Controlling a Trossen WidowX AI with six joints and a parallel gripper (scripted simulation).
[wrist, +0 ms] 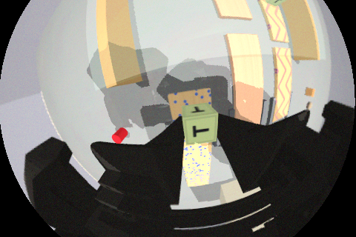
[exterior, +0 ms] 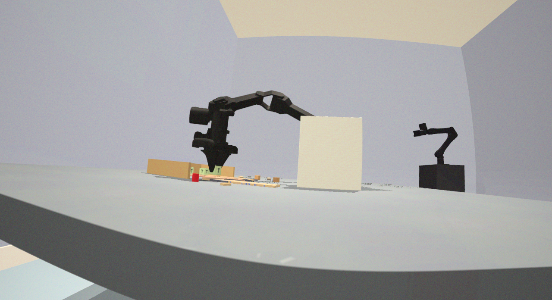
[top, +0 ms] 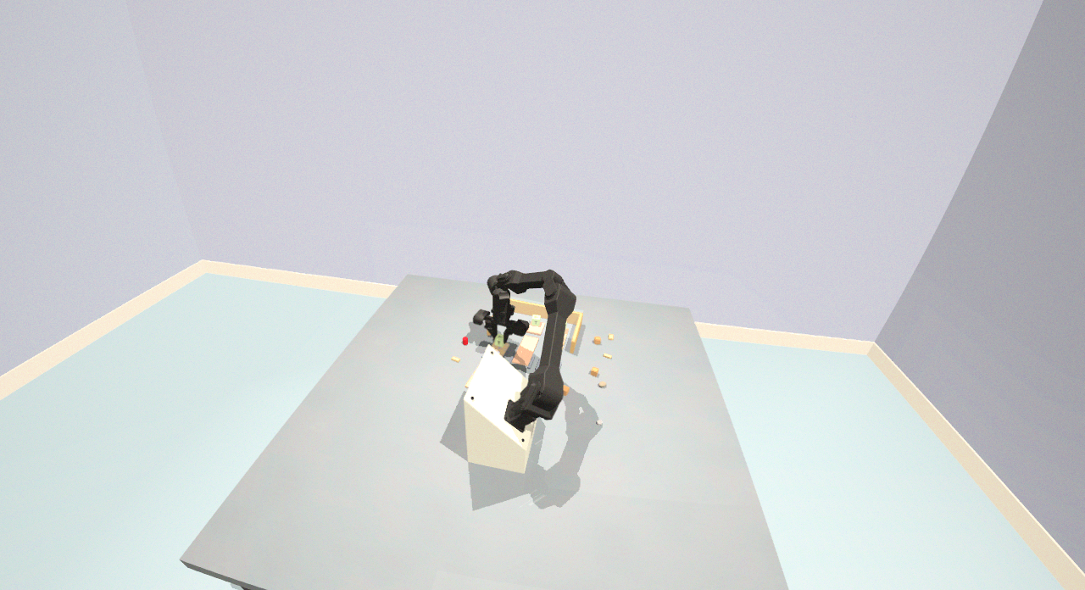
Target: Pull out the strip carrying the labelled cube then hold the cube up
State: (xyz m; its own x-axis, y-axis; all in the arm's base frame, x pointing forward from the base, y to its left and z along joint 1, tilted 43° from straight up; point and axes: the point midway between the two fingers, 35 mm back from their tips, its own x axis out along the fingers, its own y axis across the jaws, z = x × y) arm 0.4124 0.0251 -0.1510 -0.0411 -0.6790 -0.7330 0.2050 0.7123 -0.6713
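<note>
Right now the red block is 130 mm to the left of my gripper tip and 20 mm below it.
</note>
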